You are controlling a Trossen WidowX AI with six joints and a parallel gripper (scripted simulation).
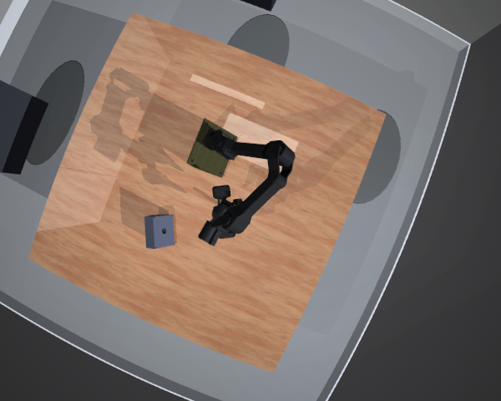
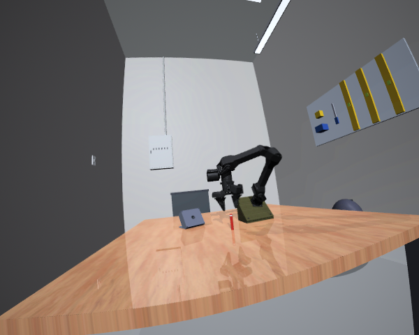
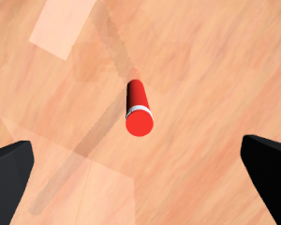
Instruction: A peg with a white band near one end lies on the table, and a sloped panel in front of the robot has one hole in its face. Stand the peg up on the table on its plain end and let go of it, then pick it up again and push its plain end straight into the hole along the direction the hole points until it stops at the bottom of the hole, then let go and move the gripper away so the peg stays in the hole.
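Right now the red peg is 50 mm below my gripper tip. The rest, counted from my gripper tip: grey sloped panel (210 mm ahead, 210 mm to the right, 60 mm below).
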